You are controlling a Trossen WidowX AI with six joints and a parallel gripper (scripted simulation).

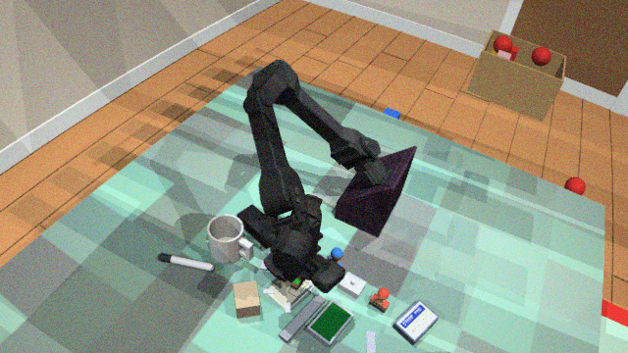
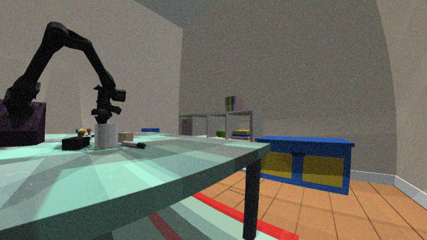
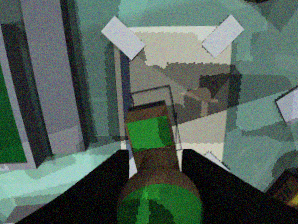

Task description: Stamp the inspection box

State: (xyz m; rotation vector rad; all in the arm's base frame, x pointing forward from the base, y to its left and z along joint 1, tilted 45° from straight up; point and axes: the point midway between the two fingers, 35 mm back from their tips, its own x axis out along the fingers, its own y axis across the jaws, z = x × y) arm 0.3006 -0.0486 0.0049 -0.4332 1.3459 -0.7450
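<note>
Now: gripper tip 5 cm above the beige card and 1 cm to the left of it. The rest, counted from my gripper tip: blue-knobbed stamp (10 cm behind, 4 cm to the left, 3 cm below); grey bar (6 cm ahead, 5 cm to the left, 5 cm below); dark green ink pad (10 cm to the left, 5 cm below, 4 cm ahead).
</note>
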